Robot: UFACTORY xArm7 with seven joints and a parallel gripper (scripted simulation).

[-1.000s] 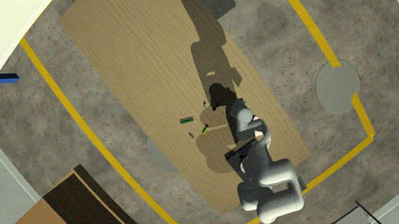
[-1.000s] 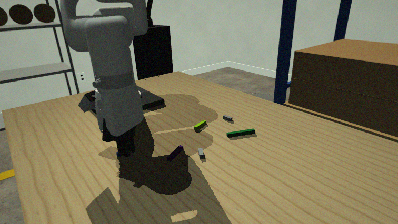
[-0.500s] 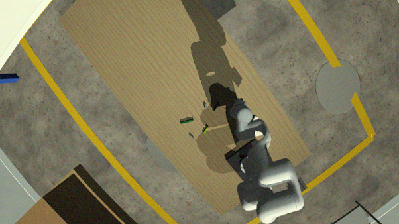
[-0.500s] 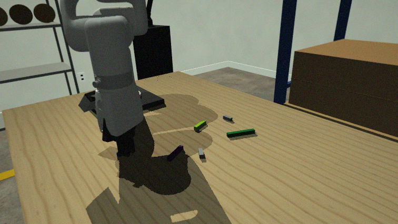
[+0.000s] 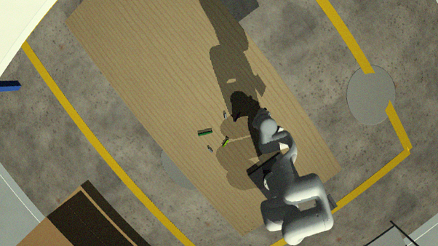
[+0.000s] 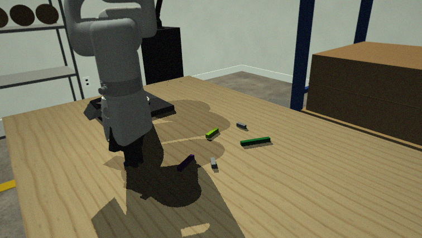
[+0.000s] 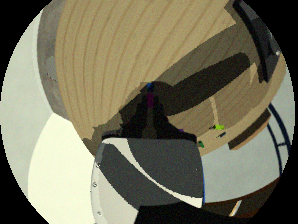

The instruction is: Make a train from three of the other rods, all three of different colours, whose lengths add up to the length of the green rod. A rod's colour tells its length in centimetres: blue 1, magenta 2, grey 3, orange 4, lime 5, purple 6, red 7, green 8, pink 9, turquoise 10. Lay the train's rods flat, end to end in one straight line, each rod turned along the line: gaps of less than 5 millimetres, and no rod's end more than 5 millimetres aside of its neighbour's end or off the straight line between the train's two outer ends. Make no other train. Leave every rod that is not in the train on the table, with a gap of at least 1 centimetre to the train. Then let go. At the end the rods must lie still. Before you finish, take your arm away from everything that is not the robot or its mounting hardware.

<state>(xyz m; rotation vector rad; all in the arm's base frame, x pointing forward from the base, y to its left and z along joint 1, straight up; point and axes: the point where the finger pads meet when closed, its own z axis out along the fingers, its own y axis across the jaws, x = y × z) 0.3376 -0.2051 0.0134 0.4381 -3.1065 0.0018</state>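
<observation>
My gripper is now 2 cm past the blue rod, 1 cm to the left of it and 3 cm above it. The rest, counted from my hand: lime rod (2 cm ahead, 23 cm to the left, 3 cm below); then magenta rod (1 cm behind, 2 cm below); then purple rod (8 cm ahead, 8 cm to the left, 3 cm below).
</observation>
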